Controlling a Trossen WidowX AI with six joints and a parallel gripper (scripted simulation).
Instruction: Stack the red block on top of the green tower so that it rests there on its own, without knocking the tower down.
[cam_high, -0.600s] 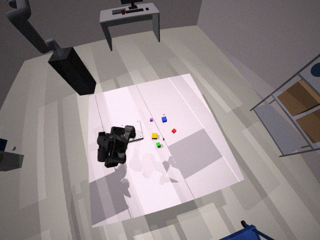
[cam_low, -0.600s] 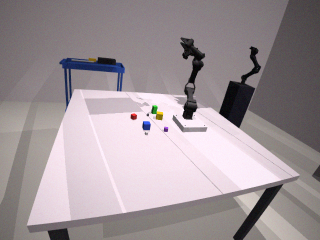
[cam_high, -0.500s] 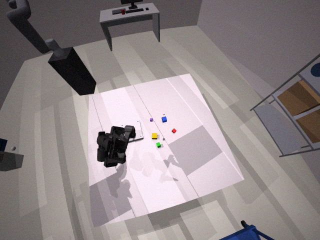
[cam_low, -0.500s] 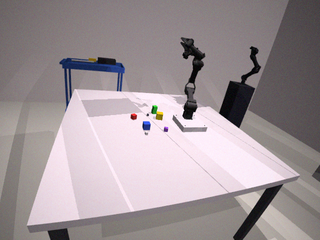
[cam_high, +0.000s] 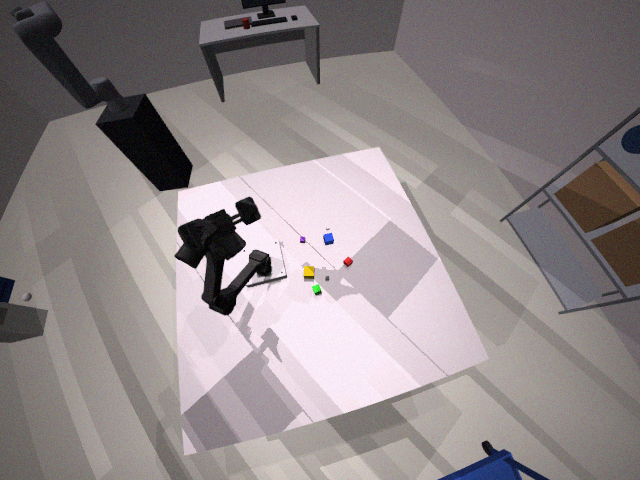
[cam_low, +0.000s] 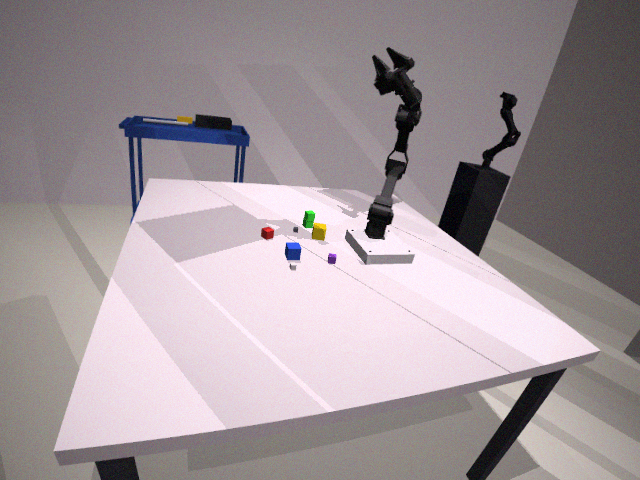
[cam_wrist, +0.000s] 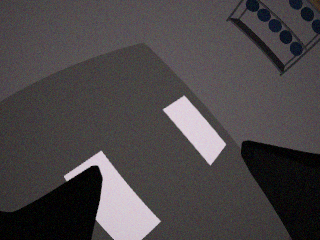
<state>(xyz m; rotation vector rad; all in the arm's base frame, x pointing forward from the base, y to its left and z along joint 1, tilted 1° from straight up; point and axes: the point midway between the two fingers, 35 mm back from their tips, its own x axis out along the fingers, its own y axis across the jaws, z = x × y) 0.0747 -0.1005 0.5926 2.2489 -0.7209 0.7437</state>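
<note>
The red block lies 30 cm ahead of my gripper tip, 11 cm to the left of it and 64 cm below it. The rest, counted from my gripper tip: yellow block 11 cm ahead, 7 cm to the left, 64 cm below; then small purple block 9 cm ahead, 25 cm to the left, 65 cm below; then blue block 22 cm ahead, 24 cm to the left, 64 cm below.
</note>
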